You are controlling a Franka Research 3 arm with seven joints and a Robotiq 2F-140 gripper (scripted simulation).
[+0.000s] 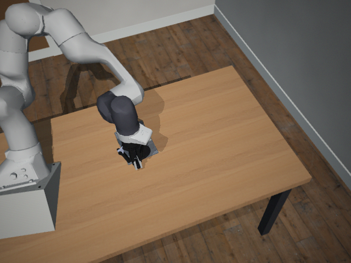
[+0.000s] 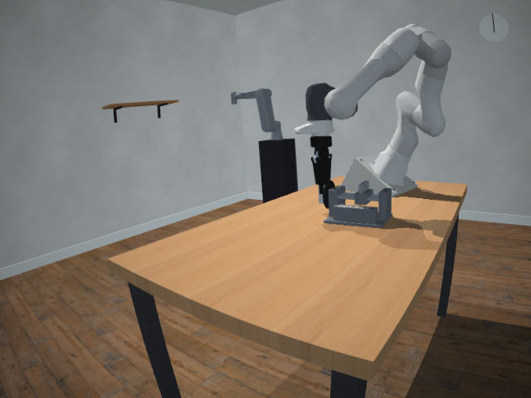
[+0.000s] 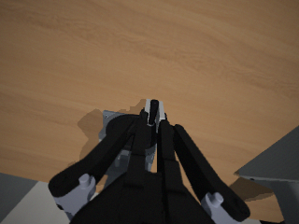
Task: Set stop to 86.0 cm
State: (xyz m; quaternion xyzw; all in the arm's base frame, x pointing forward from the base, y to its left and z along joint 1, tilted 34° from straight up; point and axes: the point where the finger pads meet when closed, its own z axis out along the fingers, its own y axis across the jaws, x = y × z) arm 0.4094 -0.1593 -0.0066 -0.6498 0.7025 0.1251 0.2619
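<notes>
The black handwheel is 10 mm ahead of my hand, 20 mm to the left of it and 10 mm below it. Round my hand: sliding stop block: 40 mm ahead, 160 mm to the left, 20 mm above.
</notes>
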